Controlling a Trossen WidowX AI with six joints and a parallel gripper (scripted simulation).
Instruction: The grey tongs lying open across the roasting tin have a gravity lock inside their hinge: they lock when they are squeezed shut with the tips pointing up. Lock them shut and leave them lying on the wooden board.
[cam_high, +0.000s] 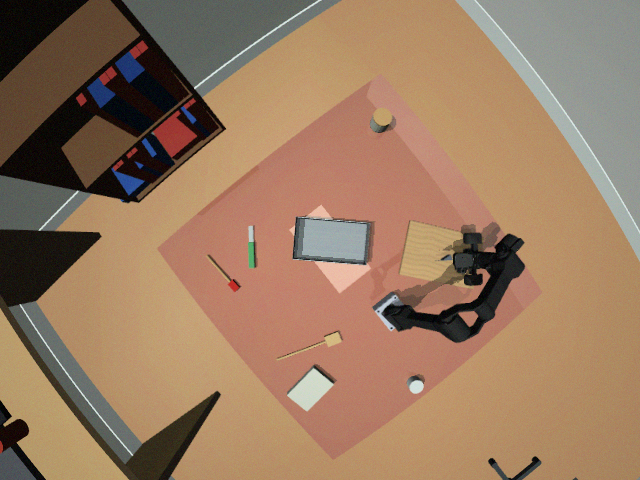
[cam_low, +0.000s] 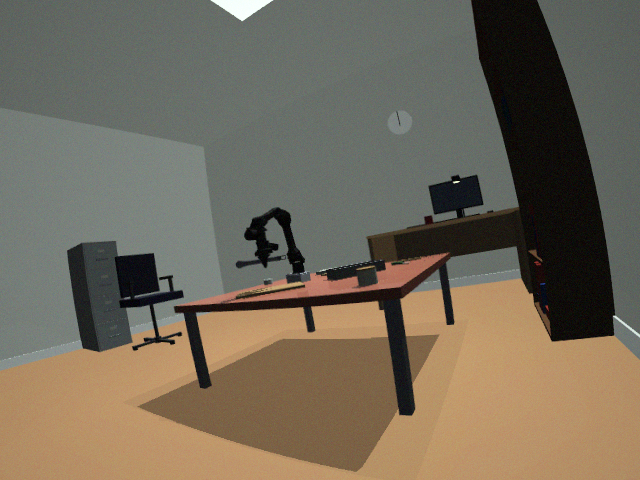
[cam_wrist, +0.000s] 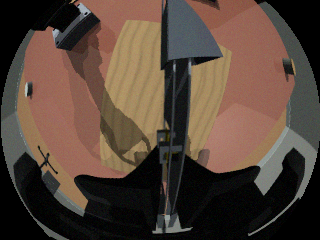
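Now: the wooden board 120 mm below my gripper tip. Also, from my gripper tip: grey roasting tin: 400 mm ahead, 310 mm to the left, 100 mm below; pale flat block: 840 mm to the left, 120 mm below, 10 mm behind; cork-topped jar: 610 mm ahead, 210 mm to the right, 100 mm below.
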